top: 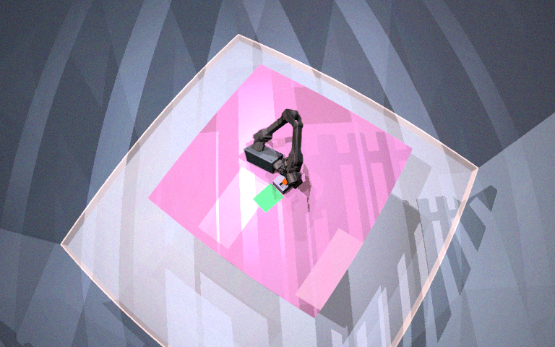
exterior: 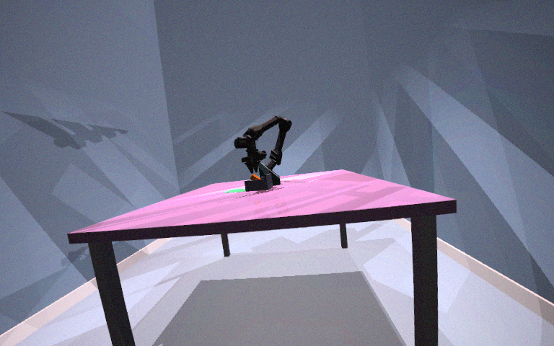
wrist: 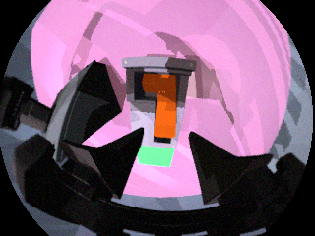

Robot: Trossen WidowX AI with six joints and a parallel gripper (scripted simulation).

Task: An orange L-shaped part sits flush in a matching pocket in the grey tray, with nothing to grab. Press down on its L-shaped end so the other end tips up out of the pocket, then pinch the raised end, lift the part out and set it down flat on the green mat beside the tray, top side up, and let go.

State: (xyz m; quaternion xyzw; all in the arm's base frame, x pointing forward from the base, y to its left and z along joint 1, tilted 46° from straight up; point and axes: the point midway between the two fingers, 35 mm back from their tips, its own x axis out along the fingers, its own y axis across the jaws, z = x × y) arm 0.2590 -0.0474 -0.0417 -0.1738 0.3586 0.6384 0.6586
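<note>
Now: the orange L-shaped part 1 cm behind my gripper tip, 4 cm to the left of it and 6 cm below it. The rest, counted from my gripper tip: green mat: 5 cm behind, 13 cm to the right, 12 cm below.
</note>
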